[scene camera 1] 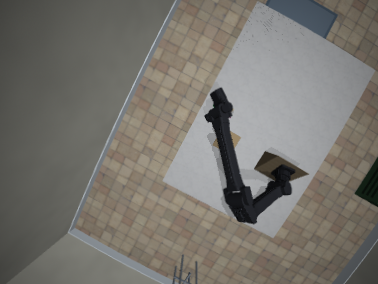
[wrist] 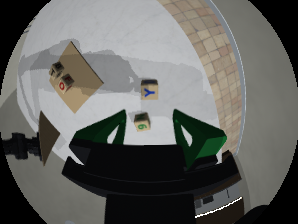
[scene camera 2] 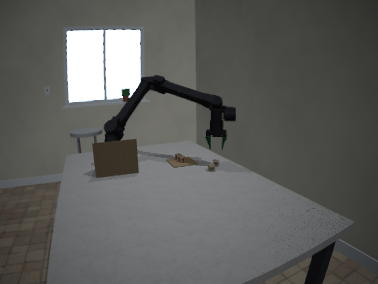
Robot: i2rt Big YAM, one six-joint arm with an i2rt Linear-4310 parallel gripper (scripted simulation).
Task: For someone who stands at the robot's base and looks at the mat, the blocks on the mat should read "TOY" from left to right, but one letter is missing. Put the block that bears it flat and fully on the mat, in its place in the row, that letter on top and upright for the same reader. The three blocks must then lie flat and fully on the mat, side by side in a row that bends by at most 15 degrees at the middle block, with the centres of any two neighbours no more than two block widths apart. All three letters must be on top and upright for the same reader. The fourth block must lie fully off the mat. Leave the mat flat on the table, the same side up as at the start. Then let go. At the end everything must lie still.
Note:
The pictures show: the gripper and a tan mat.

